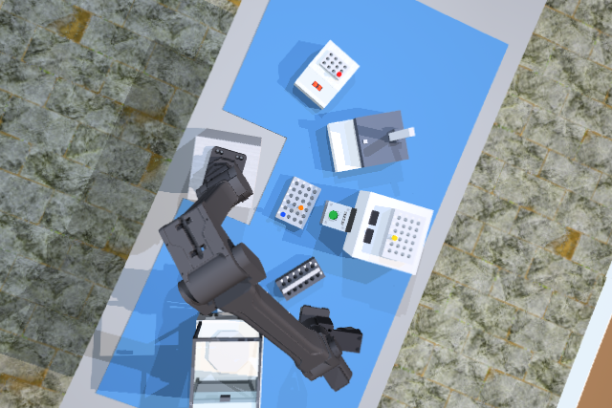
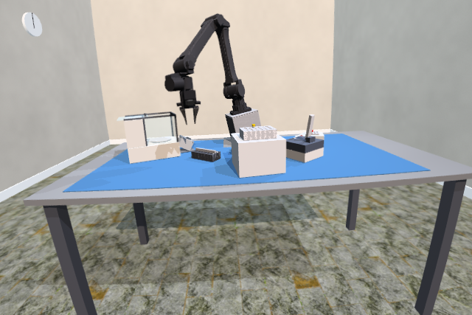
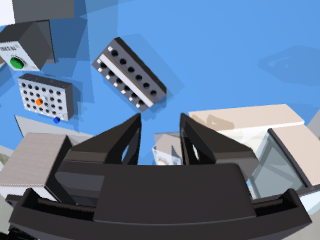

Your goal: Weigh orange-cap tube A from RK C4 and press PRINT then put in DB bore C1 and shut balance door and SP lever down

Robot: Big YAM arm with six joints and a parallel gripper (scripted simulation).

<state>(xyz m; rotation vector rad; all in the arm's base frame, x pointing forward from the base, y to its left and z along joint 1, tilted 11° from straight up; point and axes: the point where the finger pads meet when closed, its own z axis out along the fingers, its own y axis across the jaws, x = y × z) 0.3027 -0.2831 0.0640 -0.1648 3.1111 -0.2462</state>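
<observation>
Right now my hand is 90 mm past the tube rack RK, 270 mm to the right of it and 170 mm above it. From my hand the other things lie so: white key: 200 mm behind, 20 mm to the right, 110 mm below; then balance door: 140 mm behind, 250 mm to the right, 30 mm above; then black magnet block: 20 mm behind, 60 mm to the left, 160 mm below.
</observation>
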